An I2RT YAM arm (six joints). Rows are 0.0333 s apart.
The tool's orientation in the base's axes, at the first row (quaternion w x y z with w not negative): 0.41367, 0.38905, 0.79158, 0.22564
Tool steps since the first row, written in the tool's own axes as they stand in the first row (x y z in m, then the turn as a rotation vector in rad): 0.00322, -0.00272, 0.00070, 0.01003, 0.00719, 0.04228; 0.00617, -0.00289, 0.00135, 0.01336, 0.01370, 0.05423; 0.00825, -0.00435, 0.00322, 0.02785, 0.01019, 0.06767; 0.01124, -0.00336, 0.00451, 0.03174, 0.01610, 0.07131; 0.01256, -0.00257, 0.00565, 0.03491, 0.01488, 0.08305; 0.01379, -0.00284, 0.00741, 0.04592, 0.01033, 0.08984; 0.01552, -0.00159, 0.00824, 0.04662, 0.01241, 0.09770; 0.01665, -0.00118, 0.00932, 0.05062, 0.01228, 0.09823; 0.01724, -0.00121, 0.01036, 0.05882, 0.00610, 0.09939; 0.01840, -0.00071, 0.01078, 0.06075, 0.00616, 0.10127; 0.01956, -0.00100, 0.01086, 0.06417, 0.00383, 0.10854
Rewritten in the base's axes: -0.00173, 0.00099, -0.00378, 0.03464, 0.01383, -0.02343; -0.00231, 0.00328, -0.00567, 0.04617, 0.02080, -0.02725; -0.00212, 0.00415, -0.00870, 0.05069, 0.03081, -0.04405; -0.00169, 0.00718, -0.01018, 0.05486, 0.03758, -0.04392; -0.00087, 0.00875, -0.01091, 0.06296, 0.03982, -0.05280; 0.00004, 0.00964, -0.01266, 0.06274, 0.04618, -0.06494; 0.00065, 0.01180, -0.01310, 0.06991, 0.04826, -0.06823; 0.00132, 0.01299, -0.01396, 0.06888, 0.05141, -0.07053; 0.00196, 0.01348, -0.01484, 0.06428, 0.05436, -0.07931; 0.00212, 0.01473, -0.01529, 0.06518, 0.05601, -0.08124; 0.00165, 0.01549, -0.01609, 0.06900, 0.05762, -0.08850
